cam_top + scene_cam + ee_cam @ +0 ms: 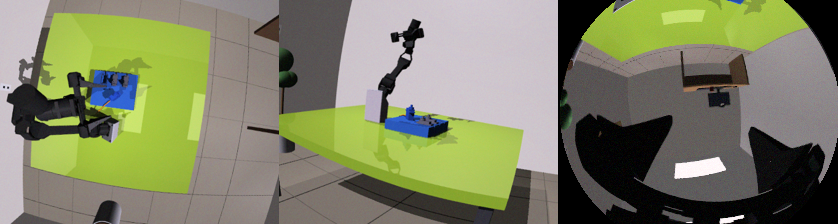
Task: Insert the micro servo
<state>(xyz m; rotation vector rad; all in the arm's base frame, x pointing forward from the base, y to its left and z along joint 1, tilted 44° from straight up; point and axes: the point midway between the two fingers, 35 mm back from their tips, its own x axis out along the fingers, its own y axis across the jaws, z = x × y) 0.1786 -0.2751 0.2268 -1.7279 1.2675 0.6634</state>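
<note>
My gripper tip is now 470 mm above the blue deck, 100 mm to the right of it and 50 mm short of it.
</note>
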